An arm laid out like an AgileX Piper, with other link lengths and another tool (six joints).
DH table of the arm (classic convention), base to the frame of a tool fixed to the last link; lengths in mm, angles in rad. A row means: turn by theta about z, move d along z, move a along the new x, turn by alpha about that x. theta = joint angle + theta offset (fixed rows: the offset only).
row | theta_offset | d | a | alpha
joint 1 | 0 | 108.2 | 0 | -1.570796
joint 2 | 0.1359 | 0 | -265.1 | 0
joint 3 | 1.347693 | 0 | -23.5 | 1.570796
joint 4 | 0 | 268.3 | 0 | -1.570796
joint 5 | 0 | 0 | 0 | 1.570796
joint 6 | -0.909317 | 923.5 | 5.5 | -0.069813
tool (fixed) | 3.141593 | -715.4 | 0 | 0
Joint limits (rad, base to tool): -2.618..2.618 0..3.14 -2.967..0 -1.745..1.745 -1.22..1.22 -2.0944..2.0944
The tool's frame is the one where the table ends.
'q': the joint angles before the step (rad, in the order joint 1, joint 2, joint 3, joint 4, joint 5, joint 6). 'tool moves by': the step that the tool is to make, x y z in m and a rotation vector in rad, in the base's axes. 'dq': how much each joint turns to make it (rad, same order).
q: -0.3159, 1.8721, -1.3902, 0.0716, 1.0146, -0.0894
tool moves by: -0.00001, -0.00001, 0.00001, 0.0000, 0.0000, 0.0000
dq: 0.0000, 0.0000, 0.0000, 0.0000, 0.0000, 0.0000
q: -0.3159, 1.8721, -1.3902, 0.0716, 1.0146, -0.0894
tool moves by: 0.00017, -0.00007, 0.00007, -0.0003, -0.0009, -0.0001
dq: 0.0000, 0.0000, 0.0000, 0.0000, -0.0010, 0.0000
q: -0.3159, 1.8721, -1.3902, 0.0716, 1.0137, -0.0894
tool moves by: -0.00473, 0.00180, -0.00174, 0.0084, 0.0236, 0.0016
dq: 0.0000, 0.0000, 0.0000, -0.0001, 0.0251, 0.0001
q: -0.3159, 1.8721, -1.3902, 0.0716, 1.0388, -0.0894
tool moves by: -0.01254, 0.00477, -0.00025, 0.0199, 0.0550, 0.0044
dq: 0.0000, -0.0090, -0.0001, 0.0000, 0.0677, 0.0001
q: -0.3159, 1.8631, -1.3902, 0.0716, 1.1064, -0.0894
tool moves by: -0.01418, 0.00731, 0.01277, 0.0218, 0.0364, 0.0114
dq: 0.0000, -0.0424, 0.0016, 0.0082, 0.0830, -0.0085
